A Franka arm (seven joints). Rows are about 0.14 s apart.
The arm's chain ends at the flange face. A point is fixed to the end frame.
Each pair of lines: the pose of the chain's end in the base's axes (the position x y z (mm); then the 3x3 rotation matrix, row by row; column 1 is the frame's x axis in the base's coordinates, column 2 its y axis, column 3 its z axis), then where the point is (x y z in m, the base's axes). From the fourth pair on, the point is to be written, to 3 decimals.
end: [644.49, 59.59, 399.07], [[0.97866, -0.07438, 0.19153], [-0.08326, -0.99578, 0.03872], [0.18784, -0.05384, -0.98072]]
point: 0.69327 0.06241 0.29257
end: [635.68, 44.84, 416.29], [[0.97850, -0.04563, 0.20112], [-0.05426, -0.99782, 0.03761], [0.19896, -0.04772, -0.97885]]
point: 0.68553 0.04833 0.31030
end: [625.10, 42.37, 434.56], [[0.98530, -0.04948, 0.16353], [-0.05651, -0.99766, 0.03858], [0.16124, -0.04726, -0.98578]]
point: 0.67086 0.04591 0.32675
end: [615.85, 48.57, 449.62], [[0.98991, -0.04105, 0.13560], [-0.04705, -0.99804, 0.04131], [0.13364, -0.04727, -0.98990]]
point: 0.659 0.053 0.341
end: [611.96, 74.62, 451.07], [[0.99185, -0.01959, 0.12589], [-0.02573, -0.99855, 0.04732], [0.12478, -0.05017, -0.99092]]
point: 0.654 0.080 0.342
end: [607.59, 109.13, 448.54], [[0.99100, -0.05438, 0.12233], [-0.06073, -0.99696, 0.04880], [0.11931, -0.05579, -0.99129]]
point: 0.649 0.114 0.339
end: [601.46, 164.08, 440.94], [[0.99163, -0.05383, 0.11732], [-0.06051, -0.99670, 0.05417], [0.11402, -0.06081, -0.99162]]
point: 0.642 0.169 0.331
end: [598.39, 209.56, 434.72], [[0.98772, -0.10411, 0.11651], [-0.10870, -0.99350, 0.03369], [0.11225, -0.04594, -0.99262]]
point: 0.639 0.211 0.325
